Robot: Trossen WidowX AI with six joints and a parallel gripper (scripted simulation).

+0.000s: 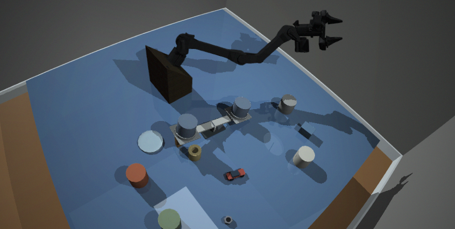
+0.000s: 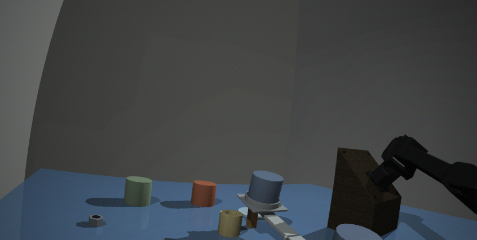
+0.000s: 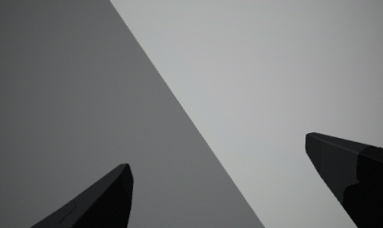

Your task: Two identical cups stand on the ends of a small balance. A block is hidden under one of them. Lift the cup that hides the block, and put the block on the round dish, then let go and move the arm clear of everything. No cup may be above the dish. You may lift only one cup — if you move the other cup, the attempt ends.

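The blue-grey cup is 90 mm behind my gripper tip, 450 mm to the right of it and 310 mm below it. From my gripper tip the other things lie so: pale green block 100 mm behind, 470 mm to the right, 330 mm below; blue box 160 mm ahead, 280 mm to the right, 350 mm below; red toy car 100 mm ahead, 660 mm to the right, 360 mm below.
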